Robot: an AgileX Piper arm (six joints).
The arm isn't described. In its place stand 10 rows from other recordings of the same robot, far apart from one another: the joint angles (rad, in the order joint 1, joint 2, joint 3, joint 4, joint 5, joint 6), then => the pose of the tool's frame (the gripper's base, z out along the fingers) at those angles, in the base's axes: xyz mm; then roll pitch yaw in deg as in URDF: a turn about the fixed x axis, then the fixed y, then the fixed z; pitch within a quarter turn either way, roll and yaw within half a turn.
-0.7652 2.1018 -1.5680 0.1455 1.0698 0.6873 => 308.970, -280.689, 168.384, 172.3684, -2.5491, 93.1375
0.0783 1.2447 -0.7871 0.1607 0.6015 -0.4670 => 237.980, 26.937, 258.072, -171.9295, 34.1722, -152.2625
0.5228 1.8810 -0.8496 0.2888 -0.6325 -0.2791 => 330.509, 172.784, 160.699, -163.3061, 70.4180, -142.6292
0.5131 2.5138 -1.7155 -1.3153 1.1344 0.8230 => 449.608, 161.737, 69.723, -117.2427, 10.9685, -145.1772
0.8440 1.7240 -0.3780 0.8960 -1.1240 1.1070 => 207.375, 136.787, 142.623, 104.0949, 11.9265, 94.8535
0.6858 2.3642 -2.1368 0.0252 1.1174 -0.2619 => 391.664, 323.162, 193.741, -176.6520, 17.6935, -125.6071
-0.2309 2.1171 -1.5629 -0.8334 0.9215 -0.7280 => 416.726, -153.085, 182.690, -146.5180, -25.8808, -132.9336
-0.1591 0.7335 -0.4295 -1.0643 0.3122 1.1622 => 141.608, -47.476, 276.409, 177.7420, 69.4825, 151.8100
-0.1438 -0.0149 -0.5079 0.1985 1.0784 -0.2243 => -7.351, 17.043, 279.279, -174.8785, 63.9583, -171.4016
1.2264 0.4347 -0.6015 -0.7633 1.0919 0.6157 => 70.298, 30.620, 315.296, -155.3838, 56.2630, -126.1791
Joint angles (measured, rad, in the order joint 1, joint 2, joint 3, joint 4, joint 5, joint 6), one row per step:
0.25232 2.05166 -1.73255 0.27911 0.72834 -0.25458
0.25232 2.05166 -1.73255 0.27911 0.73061 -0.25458
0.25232 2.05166 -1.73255 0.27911 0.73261 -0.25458
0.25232 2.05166 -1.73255 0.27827 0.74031 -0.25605
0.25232 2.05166 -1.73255 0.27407 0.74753 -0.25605
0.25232 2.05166 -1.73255 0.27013 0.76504 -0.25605
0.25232 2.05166 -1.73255 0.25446 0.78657 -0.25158
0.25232 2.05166 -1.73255 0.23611 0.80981 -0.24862
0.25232 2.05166 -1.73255 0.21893 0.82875 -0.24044
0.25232 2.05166 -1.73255 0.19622 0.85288 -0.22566
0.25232 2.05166 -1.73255 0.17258 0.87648 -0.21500
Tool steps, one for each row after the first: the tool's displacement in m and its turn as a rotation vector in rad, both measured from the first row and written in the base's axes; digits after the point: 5 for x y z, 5 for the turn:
-0.00017 0.00000 -0.00011 -0.00041 0.00215 0.00061
-0.00033 0.00000 -0.00021 -0.00076 0.00404 0.00114
-0.00091 -0.00006 -0.00060 -0.00368 0.01066 0.00457
-0.00142 -0.00031 -0.00102 -0.00894 0.01648 0.00743
-0.00273 -0.00057 -0.00192 -0.01580 0.03213 0.01293
-0.00423 -0.00158 -0.00317 -0.03235 0.05023 0.01817
-0.00584 -0.00282 -0.00450 -0.05267 0.06887 0.02519
-0.00713 -0.00403 -0.00558 -0.06872 0.08532 0.02622
-0.00876 -0.00569 -0.00690 -0.08818 0.10727 0.02343
-0.01033 -0.00750 -0.00815 -0.11069 0.12716 0.02337

